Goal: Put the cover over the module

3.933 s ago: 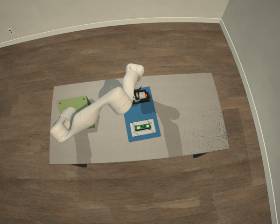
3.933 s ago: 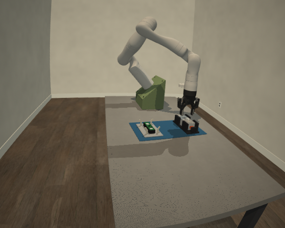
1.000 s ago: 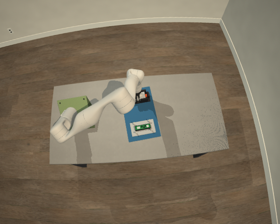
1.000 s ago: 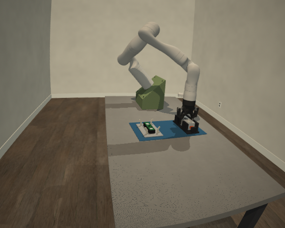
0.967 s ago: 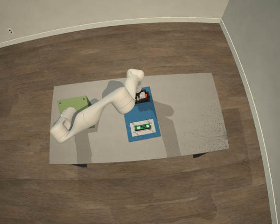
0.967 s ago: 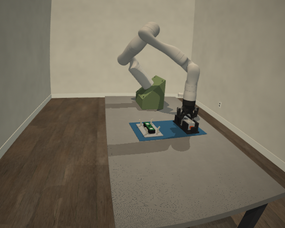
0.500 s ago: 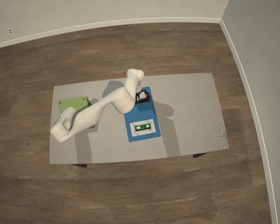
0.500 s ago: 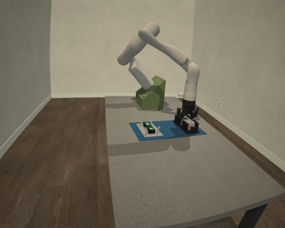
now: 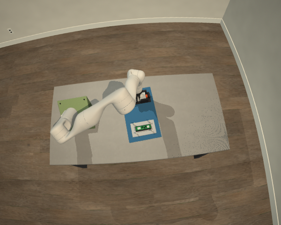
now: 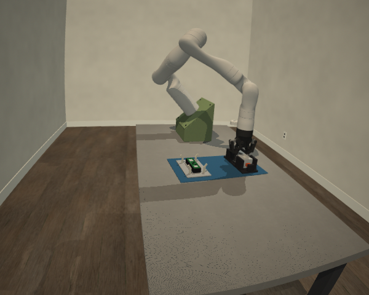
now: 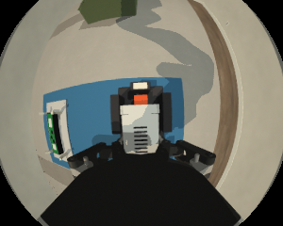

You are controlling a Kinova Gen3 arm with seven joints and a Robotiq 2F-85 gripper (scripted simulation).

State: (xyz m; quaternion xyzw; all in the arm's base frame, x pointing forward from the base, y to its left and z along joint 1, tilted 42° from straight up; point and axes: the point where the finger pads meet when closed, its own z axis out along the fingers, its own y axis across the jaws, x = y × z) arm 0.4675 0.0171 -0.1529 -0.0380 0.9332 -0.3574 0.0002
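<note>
Right now the white cover is right at my hand.
</note>
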